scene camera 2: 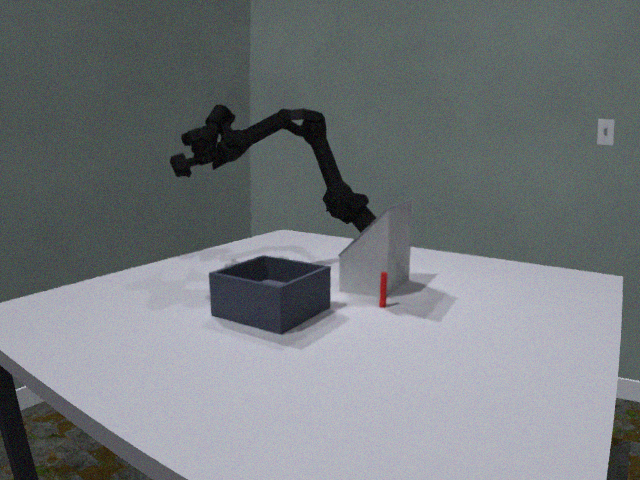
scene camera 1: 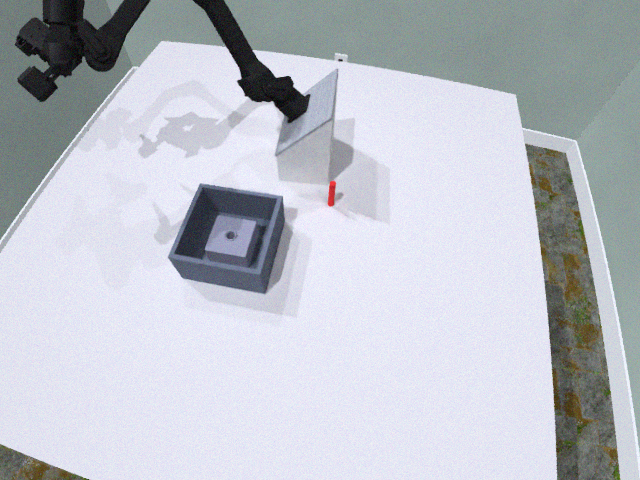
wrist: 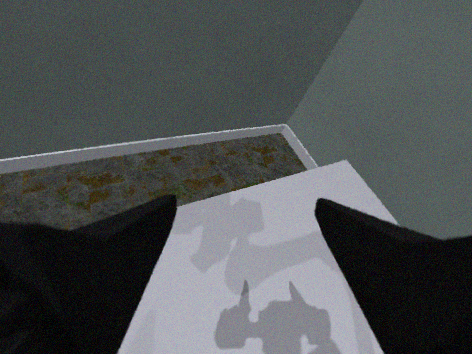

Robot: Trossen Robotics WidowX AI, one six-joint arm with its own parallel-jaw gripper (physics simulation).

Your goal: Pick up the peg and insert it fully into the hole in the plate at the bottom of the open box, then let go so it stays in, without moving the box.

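Places are measured from the arm's base along level axes (x back, y right, z up), in millimetres.
Pixels of known places: gripper, fingertip midpoint: (scene camera 2: 200,172) (wrist: 246,204); arm's base, link origin: (scene camera 2: 373,230) (scene camera 1: 299,109).
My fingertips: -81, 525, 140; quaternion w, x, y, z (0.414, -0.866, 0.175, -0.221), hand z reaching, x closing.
Ahead of a thing's pixels: the offset from my fingertips to its middle, as dx, dy, dz. "pt": to the spot under its first point. Level surfaces: height alone.
The red peg @(-90, -630, -238) (scene camera 1: 331,194) (scene camera 2: 383,290) stands upright on the table @(dz -278) (scene camera 1: 413,320) (scene camera 2: 413,372), right of the box and close to the grey wedge. The dark blue-grey open box @(-248, -430, -229) (scene camera 1: 222,274) (scene camera 2: 242,299) stands upright on the table. In scene camera 1, the light grey plate @(-248, -430, -244) (scene camera 1: 238,249) lies at its bottom with a round hole @(pt -240, -426, -238) (scene camera 1: 231,236) in the middle; the box walls mostly hide the plate in scene camera 2. My gripper (scene camera 1: 28,63) (scene camera 2: 183,150) (wrist: 246,204) is open and empty, high above the table's far left side, away from the peg and box.
A grey wedge-shaped stand (scene camera 1: 305,157) (scene camera 2: 361,273) with a sloped top carries the arm base (scene camera 1: 295,105), behind and to the right of the box. It rises just behind the peg. The wrist view shows the table corner @(pt +504, +61, -278) (wrist: 340,172), floor (wrist: 150,175) and arm shadows.
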